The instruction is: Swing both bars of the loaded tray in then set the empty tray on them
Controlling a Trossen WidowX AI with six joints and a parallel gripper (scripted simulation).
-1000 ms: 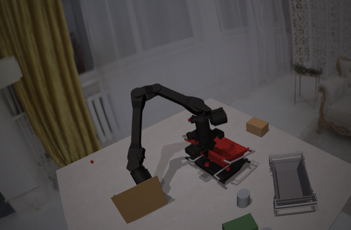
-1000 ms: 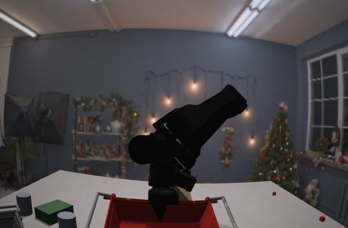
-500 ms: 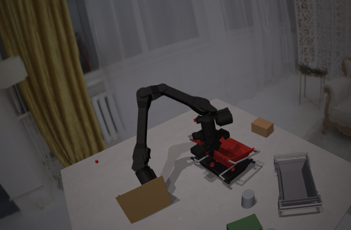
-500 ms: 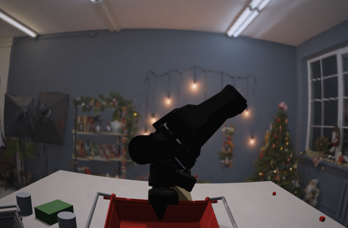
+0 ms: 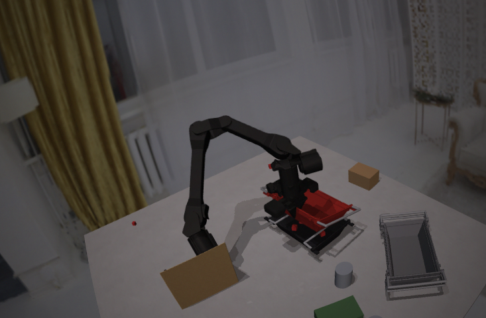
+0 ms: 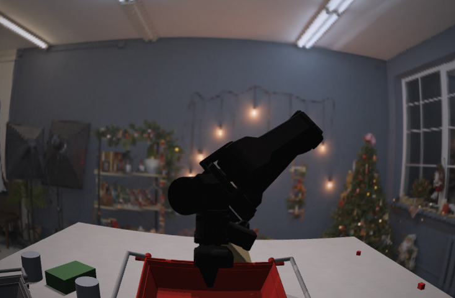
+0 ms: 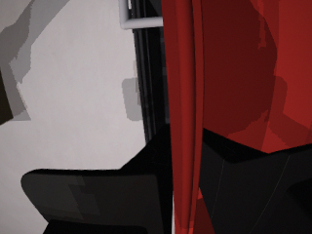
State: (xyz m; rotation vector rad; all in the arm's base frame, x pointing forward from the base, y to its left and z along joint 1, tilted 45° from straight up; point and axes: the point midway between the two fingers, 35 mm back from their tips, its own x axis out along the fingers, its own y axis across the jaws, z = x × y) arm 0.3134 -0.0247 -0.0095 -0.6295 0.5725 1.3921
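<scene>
Now: the red tray 70 mm ahead of my gripper tip and 10 mm above it. The rest, counted from my gripper tip: tan box: 430 mm ahead, 80 mm below, 30 mm to the left; then green block: 360 mm to the right, 150 mm behind, 90 mm below.
</scene>
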